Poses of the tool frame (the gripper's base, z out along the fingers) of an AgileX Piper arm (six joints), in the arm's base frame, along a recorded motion.
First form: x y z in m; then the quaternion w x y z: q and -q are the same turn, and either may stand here.
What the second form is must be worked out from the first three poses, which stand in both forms.
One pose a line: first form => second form
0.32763 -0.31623 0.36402 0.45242 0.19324 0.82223 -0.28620 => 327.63 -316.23 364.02 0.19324 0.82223 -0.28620 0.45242
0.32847 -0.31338 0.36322 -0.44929 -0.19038 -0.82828 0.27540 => 328.47 -313.38 363.22 0.19038 0.82828 -0.27540 0.44929
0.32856 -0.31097 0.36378 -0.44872 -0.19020 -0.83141 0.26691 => 328.56 -310.97 363.78 0.19020 0.83141 -0.26691 0.44872
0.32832 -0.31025 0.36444 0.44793 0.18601 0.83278 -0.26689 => 328.32 -310.25 364.44 0.18601 0.83278 -0.26689 0.44793
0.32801 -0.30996 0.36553 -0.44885 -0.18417 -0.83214 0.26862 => 328.01 -309.96 365.53 0.18417 0.83214 -0.26862 0.44885
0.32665 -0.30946 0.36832 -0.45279 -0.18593 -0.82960 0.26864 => 326.65 -309.46 368.32 0.18593 0.82960 -0.26864 0.45279
